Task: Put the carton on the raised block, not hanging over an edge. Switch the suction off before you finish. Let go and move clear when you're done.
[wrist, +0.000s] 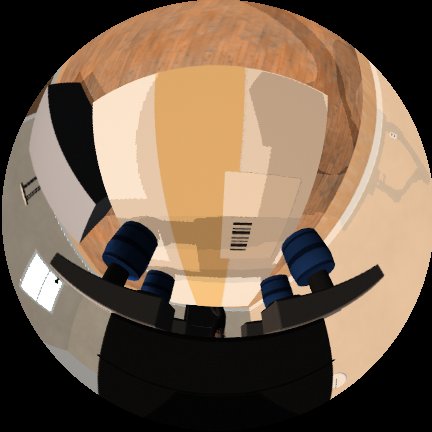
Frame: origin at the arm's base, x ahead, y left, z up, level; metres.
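Seen in the pictures: hand, its tool point: (218, 267).
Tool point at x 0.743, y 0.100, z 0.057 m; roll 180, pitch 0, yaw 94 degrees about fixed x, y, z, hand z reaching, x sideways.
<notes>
Offsets run from my tool point to a thing's top centre. Level surfaces: height alone.
The carton {0.007 m ahead, 0.014 m right, 0.006 m down} (200, 135) fills the middle of the wrist view, cream with a broad tan strip lengthwise, a pale label and a black barcode. It lies on the wood-grain surface to the right of the raised block and apart from its top. The raised block {0.115 m back, 0.358 m right, 0.038 m down} (47, 157) is at the left, with a pale grey face and black sides. My gripper (218, 255), four blue suction cups on dark bars, is over the near part of the carton. The cups look a little clear of it, so I read the gripper as open. The gap under the cups is hard to judge.
The wood-grain surface {0.158 m down} (200, 35) extends beyond the carton and carries arm shadows. A tan wall (405, 215) stands at the right and a grey wall with a bright window (40, 284) at the left. Part of the black arm (215, 365) shows at the bottom.
</notes>
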